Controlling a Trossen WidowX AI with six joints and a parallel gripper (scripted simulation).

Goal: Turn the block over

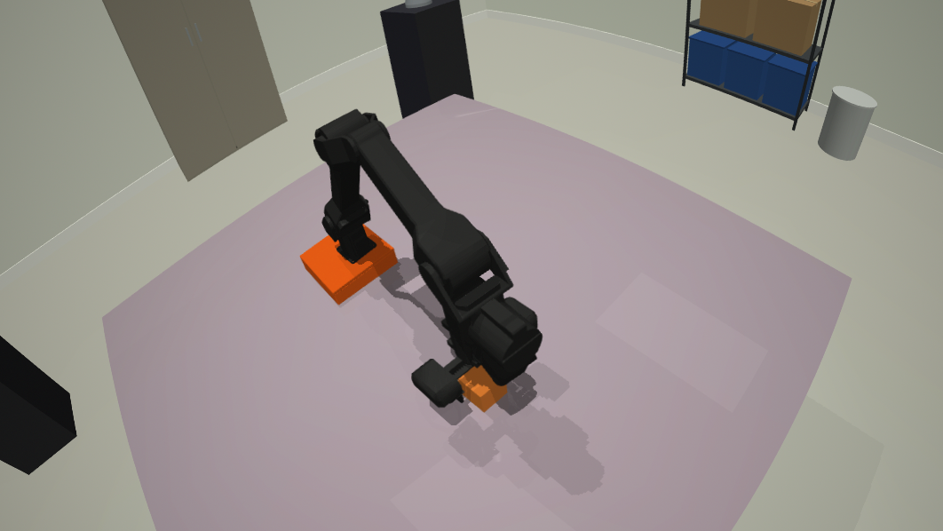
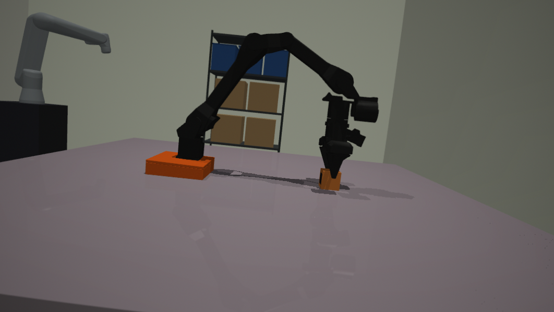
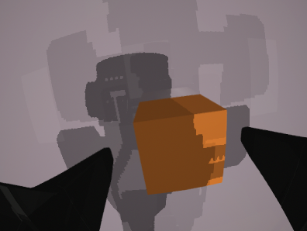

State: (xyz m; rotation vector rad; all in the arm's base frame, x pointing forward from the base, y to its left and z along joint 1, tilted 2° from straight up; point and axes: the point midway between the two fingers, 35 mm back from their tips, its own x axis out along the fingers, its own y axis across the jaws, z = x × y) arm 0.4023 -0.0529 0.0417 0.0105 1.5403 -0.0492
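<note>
Now: gripper tip 10 mm past the orange block and 10 mm above it.
</note>
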